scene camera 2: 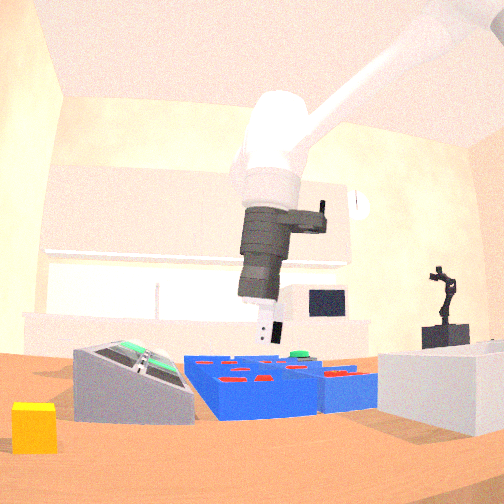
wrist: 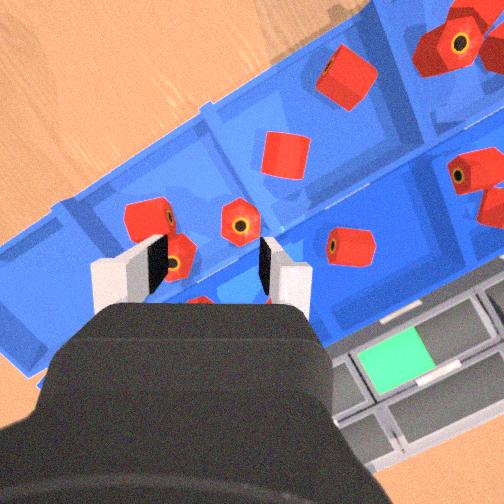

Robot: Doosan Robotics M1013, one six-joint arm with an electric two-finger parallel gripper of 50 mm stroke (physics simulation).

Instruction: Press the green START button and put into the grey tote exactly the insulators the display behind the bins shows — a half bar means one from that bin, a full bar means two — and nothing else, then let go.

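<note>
My gripper (wrist: 212, 261) is open and empty, hanging above the blue bins (scene camera 2: 280, 382); it also shows in the scene view (scene camera 2: 269, 332). In the wrist view the bins (wrist: 280, 200) hold red hexagonal insulators. One insulator (wrist: 240, 222) stands just ahead of the fingertips, two more (wrist: 155, 235) lie by the left finger, and another (wrist: 351, 246) lies to the right. The grey display (wrist: 415, 370) shows one green half bar (wrist: 396, 359); in the scene view the display (scene camera 2: 132, 385) shows green segments. The green START button (scene camera 2: 299, 354) sits behind the bins. The grey tote (scene camera 2: 445, 387) stands at right.
A yellow block (scene camera 2: 34, 427) sits on the table at front left. A small dark figure on a black base (scene camera 2: 445, 320) stands behind the tote. Cabinets and a counter line the back wall.
</note>
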